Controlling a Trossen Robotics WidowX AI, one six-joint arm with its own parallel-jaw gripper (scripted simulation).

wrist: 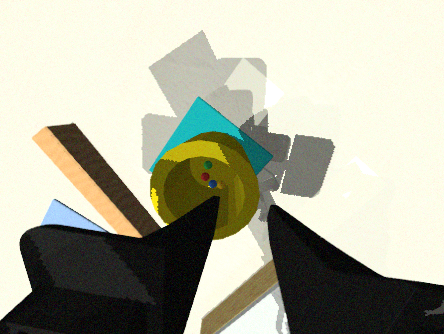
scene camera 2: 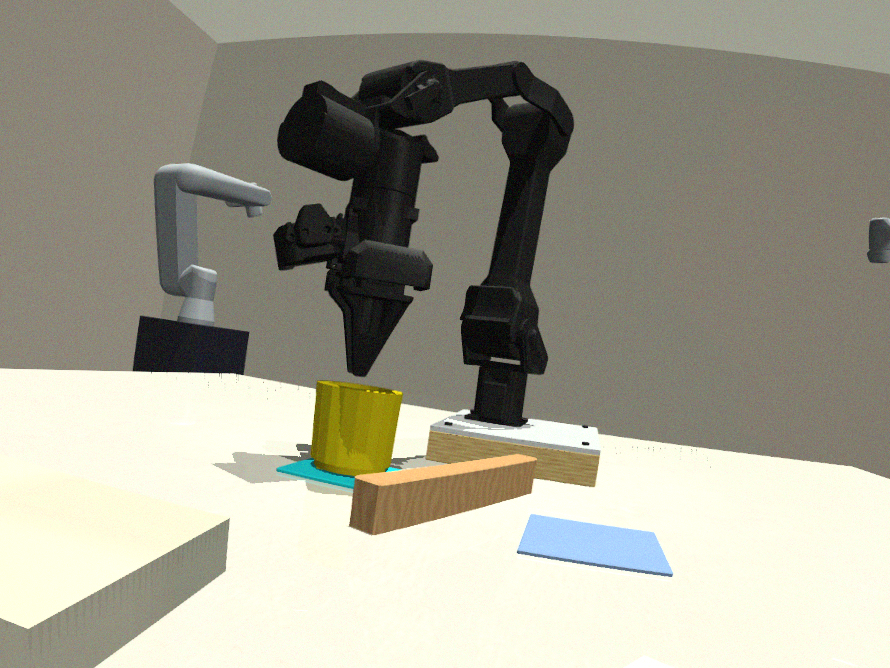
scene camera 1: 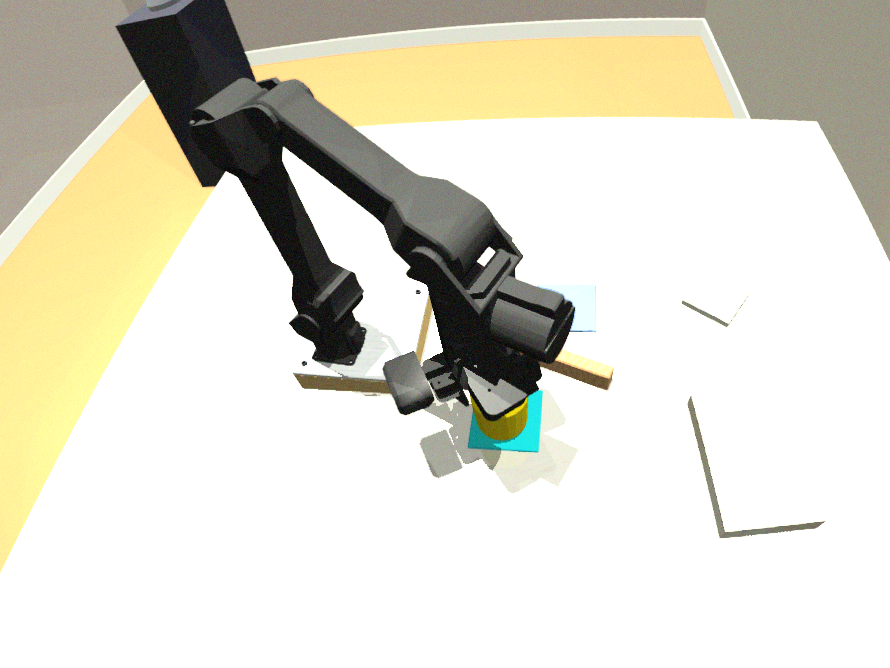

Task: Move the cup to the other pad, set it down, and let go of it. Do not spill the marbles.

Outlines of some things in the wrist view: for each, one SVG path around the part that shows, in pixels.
My gripper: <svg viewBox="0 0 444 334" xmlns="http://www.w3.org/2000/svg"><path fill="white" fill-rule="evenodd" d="M270 206L267 216L269 243L290 334L444 334L444 285L384 277L338 247L336 248L323 237L321 238L319 234L278 205ZM220 197L212 196L174 222L141 238L70 227L57 223L29 228L21 236L19 248L32 291L0 320L0 334L183 334L213 241Z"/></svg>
A yellow cup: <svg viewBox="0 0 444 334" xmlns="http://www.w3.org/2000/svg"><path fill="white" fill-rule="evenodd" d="M211 131L198 134L167 151L155 164L150 177L150 198L154 210L162 221L168 225L212 196L219 196L220 202L213 240L222 240L237 234L249 224L257 211L260 193L258 179L243 146L235 138L225 133ZM209 181L215 180L217 184L219 181L224 181L226 187L224 189L220 189L218 186L211 188L209 187ZM205 172L210 176L209 180L203 181L201 179L201 175ZM205 161L210 161L212 163L211 169L204 168Z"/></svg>
